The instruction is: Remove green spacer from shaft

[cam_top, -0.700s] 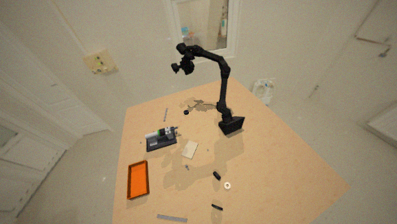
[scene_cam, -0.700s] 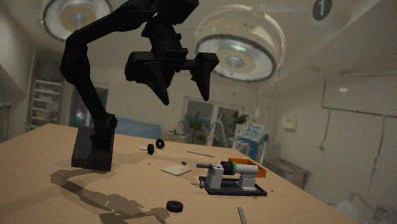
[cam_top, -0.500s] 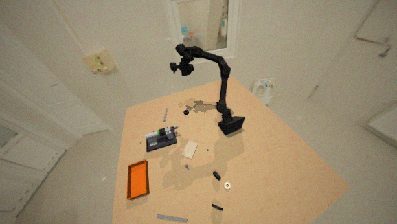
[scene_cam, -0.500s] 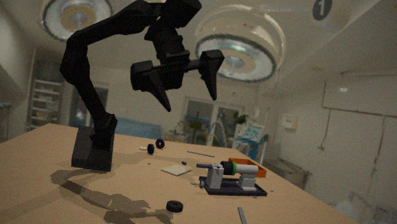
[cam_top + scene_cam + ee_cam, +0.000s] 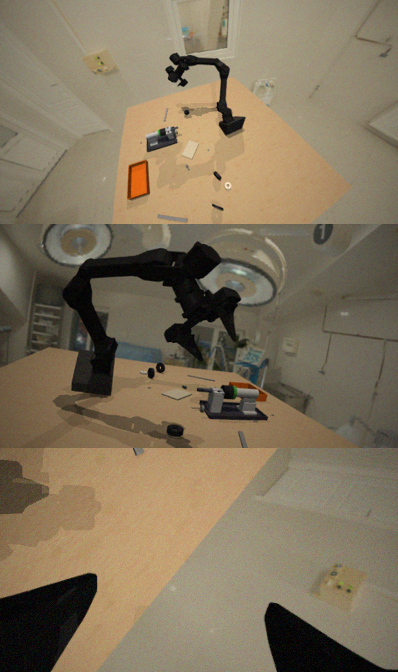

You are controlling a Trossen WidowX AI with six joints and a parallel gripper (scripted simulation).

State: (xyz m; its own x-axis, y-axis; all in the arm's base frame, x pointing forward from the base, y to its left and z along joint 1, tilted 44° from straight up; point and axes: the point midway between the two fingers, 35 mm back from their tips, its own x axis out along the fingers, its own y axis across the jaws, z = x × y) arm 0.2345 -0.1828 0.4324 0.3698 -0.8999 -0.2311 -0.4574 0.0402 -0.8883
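Now: gripper tip 18 cm short of the thin grey shaft, 29 cm to the right of it and 18 cm above it. From my gripper tip the other things lie so: black spacer: 21 cm ahead, 29 cm to the left, 18 cm below; then green spacer: 24 cm ahead, 29 cm to the left, 18 cm below; then black disc: 2 cm behind, 13 cm to the left, 25 cm below.
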